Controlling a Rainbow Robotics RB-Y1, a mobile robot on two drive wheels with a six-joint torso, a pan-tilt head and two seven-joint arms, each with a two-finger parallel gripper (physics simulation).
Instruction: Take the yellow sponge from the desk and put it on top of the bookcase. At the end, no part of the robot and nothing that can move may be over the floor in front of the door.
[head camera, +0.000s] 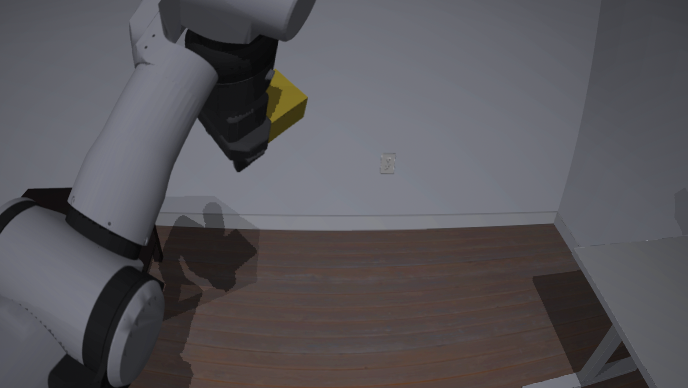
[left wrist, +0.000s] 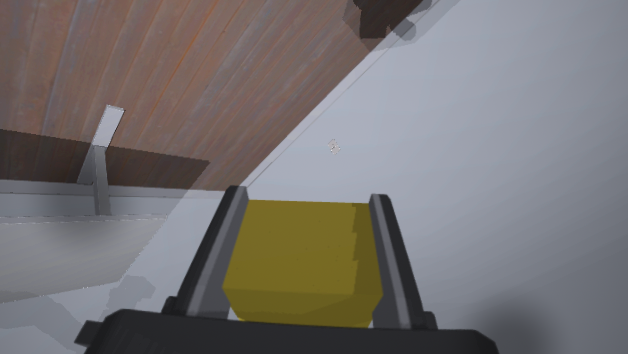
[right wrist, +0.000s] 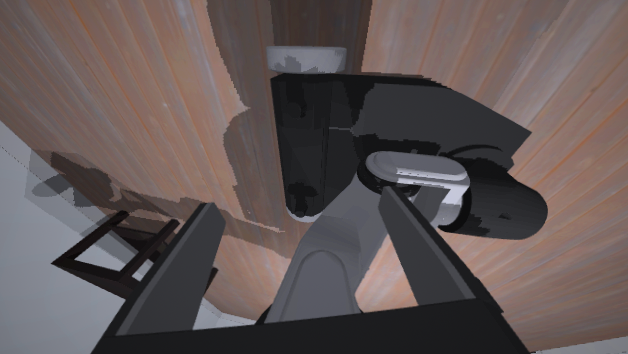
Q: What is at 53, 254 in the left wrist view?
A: A desk.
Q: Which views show my left gripper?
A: The head camera view and the left wrist view only.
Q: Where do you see my right gripper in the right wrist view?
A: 301, 204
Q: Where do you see a low black table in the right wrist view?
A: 150, 245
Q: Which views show the yellow sponge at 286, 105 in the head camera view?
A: The head camera view and the left wrist view only.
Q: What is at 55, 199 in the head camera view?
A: A low black table.
